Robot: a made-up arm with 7 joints. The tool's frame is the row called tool.
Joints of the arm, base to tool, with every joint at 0 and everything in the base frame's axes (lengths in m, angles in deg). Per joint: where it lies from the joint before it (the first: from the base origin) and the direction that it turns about. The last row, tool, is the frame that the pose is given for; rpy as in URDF.
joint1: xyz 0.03 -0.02 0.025 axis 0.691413 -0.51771 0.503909
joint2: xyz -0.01 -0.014 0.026 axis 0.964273 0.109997 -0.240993
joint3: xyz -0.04 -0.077 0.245 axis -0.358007 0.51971 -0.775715
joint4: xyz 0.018 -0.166 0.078 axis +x
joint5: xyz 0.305 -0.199 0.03 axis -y
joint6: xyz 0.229 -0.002 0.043 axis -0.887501 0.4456 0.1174
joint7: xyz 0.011 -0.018 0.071 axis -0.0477 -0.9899 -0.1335
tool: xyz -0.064 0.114 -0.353 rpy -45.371 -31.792 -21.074
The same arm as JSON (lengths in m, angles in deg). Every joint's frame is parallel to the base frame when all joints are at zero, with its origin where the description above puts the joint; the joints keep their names.
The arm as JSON. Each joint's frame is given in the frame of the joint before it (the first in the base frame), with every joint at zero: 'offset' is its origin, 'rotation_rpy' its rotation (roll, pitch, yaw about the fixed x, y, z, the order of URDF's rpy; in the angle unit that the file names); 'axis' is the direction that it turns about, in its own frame. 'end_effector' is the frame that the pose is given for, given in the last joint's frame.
{
  "length_unit": "m",
  "angle_unit": "deg",
  "chain": [
    {
      "id": "joint1",
      "offset": [
        0.03,
        -0.02,
        0.025
      ],
      "rotation_rpy": [
        0.0,
        0.0,
        0.0
      ],
      "axis": [
        0.691413,
        -0.51771,
        0.503909
      ]
    },
    {
      "id": "joint2",
      "offset": [
        -0.01,
        -0.014,
        0.026
      ],
      "rotation_rpy": [
        0.0,
        0.0,
        0.0
      ],
      "axis": [
        0.964273,
        0.109997,
        -0.240993
      ]
    },
    {
      "id": "joint3",
      "offset": [
        -0.04,
        -0.077,
        0.245
      ],
      "rotation_rpy": [
        0.0,
        0.0,
        0.0
      ],
      "axis": [
        -0.358007,
        0.51971,
        -0.775715
      ]
    },
    {
      "id": "joint4",
      "offset": [
        0.018,
        -0.166,
        0.078
      ],
      "rotation_rpy": [
        0.0,
        0.0,
        0.0
      ],
      "axis": [
        1.0,
        0.0,
        0.0
      ]
    },
    {
      "id": "joint5",
      "offset": [
        0.305,
        -0.199,
        0.03
      ],
      "rotation_rpy": [
        0.0,
        0.0,
        0.0
      ],
      "axis": [
        0.0,
        -1.0,
        0.0
      ]
    },
    {
      "id": "joint6",
      "offset": [
        0.229,
        -0.002,
        0.043
      ],
      "rotation_rpy": [
        0.0,
        0.0,
        0.0
      ],
      "axis": [
        -0.887501,
        0.4456,
        0.1174
      ]
    },
    {
      "id": "joint7",
      "offset": [
        0.011,
        -0.018,
        0.071
      ],
      "rotation_rpy": [
        0.0,
        0.0,
        0.0
      ],
      "axis": [
        -0.0477,
        -0.9899,
        -0.1335
      ]
    }
  ],
  "end_effector": {
    "offset": [
      -0.064,
      0.114,
      -0.353
    ],
    "rotation_rpy": [
      -45.37,
      -31.79,
      -21.07
    ]
  }
}

